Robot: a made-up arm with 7 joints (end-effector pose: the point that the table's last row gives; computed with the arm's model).
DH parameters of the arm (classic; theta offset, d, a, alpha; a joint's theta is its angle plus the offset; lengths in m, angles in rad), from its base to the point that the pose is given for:
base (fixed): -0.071 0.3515 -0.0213 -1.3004
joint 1: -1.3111 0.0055 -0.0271 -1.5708
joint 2: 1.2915 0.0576 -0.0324 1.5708
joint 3: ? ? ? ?
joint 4: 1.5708 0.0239 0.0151 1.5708
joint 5: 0 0.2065 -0.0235 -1.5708
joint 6: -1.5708 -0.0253 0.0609 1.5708
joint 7: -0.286 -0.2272 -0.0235 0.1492
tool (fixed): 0.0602 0.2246 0 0
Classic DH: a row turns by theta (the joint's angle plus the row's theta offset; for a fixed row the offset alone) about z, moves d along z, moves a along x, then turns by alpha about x.
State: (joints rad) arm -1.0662 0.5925 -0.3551 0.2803 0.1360 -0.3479 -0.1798
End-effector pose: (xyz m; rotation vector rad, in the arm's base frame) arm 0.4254 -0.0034 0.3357 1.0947 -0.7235 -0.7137
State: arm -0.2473 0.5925 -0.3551 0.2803 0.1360 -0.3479 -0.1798
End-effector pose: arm 0.2742 0.0927 0.0288 0.8250 0.0868 -0.8926
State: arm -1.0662 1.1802 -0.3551 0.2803 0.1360 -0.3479 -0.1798
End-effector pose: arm 0.3922 0.1513 0.4216 1.6132 -0.4602 -0.4378
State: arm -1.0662 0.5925 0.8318 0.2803 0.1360 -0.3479 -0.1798
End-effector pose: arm 0.3503 0.2586 0.4387 0.6282 -0.8972 0.4400
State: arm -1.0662 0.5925 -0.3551 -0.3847 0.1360 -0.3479 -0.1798
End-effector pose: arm 0.3090 -0.0609 0.4133 1.0761 -1.4286 -0.8010
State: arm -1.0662 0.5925 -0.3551 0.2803 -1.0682 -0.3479 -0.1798
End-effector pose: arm 0.4140 0.0163 0.3904 -0.1676 -0.7487 -0.7354
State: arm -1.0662 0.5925 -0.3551 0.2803 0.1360 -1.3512 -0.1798
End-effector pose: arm 0.4028 -0.0102 0.3421 1.0327 -1.7568 -0.9820
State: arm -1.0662 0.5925 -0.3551 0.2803 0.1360 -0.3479 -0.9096
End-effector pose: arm 0.4235 0.0177 0.3558 1.3266 -0.4004 -1.3925
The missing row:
joint 3: 1.5708 -0.2416 0.0351 -1.5708
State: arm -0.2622 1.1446 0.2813 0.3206 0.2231 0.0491 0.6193
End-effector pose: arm 0.3351 0.3218 0.2475 1.4636 -0.0419 0.7393
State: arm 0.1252 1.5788 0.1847 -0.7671 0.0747 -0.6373 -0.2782
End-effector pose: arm 0.2147 0.0948 0.2855 1.6463 -0.7674 -1.5574
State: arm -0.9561 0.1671 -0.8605 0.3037 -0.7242 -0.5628 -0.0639
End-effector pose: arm 0.3288 -0.1906 0.2447 -0.1834 -0.6480 -1.1534
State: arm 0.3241 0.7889 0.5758 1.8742 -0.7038 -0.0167 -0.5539
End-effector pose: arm -0.1927 0.3656 0.0680 -0.4400 1.2604 1.0404
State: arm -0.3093 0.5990 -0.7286 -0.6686 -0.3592 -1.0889 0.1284
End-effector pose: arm 0.1675 -0.0469 0.2317 -0.4074 -1.3892 -0.8805
